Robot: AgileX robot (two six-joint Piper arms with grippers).
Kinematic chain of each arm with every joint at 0, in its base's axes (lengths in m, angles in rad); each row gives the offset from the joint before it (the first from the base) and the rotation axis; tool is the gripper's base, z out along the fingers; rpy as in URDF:
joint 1: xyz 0 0 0.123 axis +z
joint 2: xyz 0 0 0 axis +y
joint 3: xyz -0.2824 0 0.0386 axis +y
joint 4: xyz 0.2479 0 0.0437 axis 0.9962 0 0.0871
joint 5: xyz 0 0 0 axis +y
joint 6: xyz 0.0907 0 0.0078 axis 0.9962 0 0.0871
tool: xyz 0 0 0 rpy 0 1.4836 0
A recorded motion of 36 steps. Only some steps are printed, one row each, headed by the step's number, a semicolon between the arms.
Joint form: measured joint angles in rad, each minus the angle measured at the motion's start. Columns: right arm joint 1, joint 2, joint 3, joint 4, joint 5, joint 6; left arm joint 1, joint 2, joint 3, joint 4, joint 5, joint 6.
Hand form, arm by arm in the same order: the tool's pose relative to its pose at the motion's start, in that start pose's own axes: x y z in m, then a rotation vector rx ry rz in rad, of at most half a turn. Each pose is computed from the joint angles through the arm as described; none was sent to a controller.
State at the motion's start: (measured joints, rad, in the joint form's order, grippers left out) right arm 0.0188 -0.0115 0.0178 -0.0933 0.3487 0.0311; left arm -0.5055 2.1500 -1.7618 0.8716 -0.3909 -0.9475
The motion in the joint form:
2: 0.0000 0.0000 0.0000 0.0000 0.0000 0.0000; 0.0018 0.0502 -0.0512 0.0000 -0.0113 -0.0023
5: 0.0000 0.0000 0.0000 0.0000 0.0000 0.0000; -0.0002 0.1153 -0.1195 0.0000 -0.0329 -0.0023
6: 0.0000 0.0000 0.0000 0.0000 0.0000 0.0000; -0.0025 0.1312 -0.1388 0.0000 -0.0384 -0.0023
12: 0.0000 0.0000 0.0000 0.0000 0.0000 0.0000; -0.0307 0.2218 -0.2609 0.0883 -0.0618 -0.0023
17: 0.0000 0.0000 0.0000 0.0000 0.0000 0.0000; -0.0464 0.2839 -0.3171 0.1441 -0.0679 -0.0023
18: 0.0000 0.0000 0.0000 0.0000 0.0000 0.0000; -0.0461 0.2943 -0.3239 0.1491 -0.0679 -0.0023
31: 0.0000 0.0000 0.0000 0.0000 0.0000 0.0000; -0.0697 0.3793 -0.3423 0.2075 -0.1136 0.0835
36: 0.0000 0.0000 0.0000 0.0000 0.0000 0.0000; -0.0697 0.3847 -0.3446 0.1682 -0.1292 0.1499
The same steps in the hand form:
2: 0.0000 0.0000 0.0000 0.0000 0.0000 0.0000; 0.0077 0.0043 0.0103 0.0075 -0.0078 -0.0021
5: 0.0000 0.0000 0.0000 0.0000 0.0000 0.0000; 0.0178 0.0069 0.0235 0.0274 -0.0231 -0.0010
6: 0.0000 0.0000 0.0000 0.0000 0.0000 0.0000; 0.0197 0.0065 0.0270 0.0345 -0.0292 0.0001
12: 0.0000 0.0000 0.0000 0.0000 0.0000 0.0000; 0.0314 -0.0063 0.0477 0.1047 -0.0410 0.0914
17: 0.0000 0.0000 0.0000 0.0000 0.0000 0.0000; 0.0498 -0.0120 0.0594 0.1376 -0.0198 0.1412
18: 0.0000 0.0000 0.0000 0.0000 0.0000 0.0000; 0.0535 -0.0111 0.0608 0.1383 -0.0148 0.1447
31: 0.0000 0.0000 0.0000 0.0000 0.0000 0.0000; 0.0975 -0.0219 0.0720 0.2152 0.0356 0.2606
36: 0.0000 0.0000 0.0000 0.0000 0.0000 0.0000; 0.0976 -0.0220 0.0726 0.2178 0.0104 0.2889

